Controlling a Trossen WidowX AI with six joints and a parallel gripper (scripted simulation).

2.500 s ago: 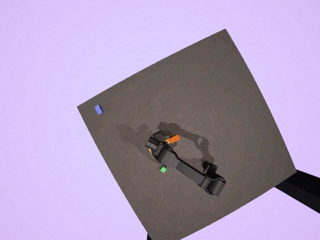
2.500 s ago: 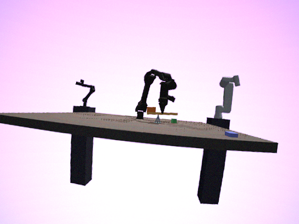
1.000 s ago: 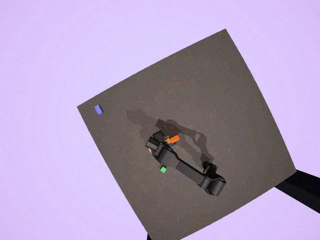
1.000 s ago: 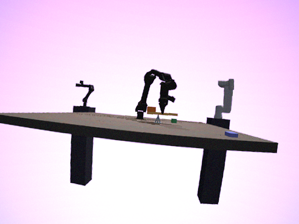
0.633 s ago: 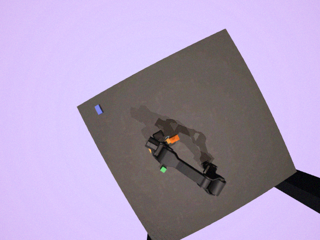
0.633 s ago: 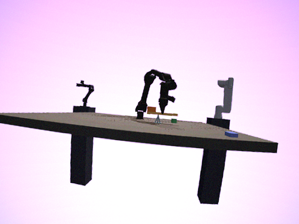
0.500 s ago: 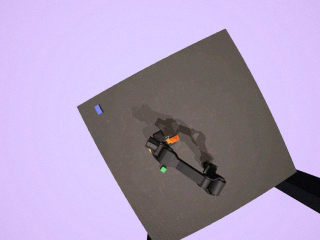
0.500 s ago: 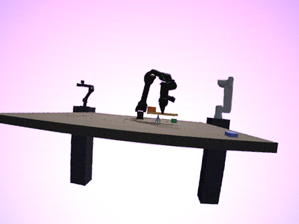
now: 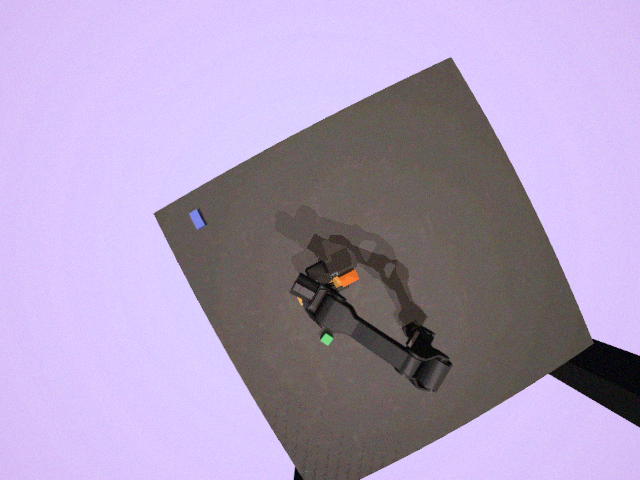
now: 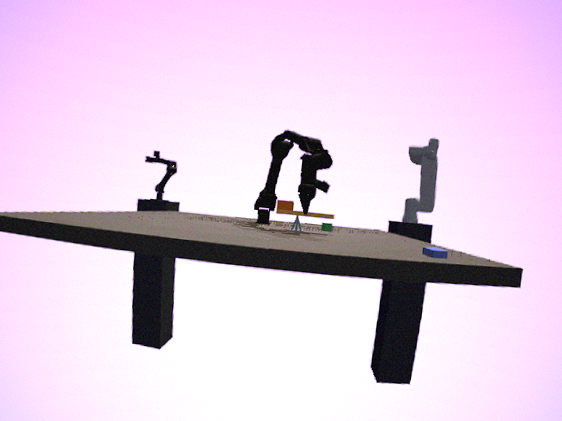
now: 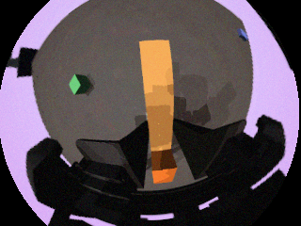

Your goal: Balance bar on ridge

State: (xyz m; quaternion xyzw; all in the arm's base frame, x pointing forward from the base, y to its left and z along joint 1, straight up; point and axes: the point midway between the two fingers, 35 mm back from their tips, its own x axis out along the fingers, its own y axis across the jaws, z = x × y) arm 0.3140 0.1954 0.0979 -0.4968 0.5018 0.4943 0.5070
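Right now the ridge is 3 cm to the right of my gripper tip and 1 cm below it. Also, from my gripper tip: green cube (17 cm behind, 9 cm to the left, 5 cm below); blue block (43 cm ahead, 30 cm to the left, 6 cm below).
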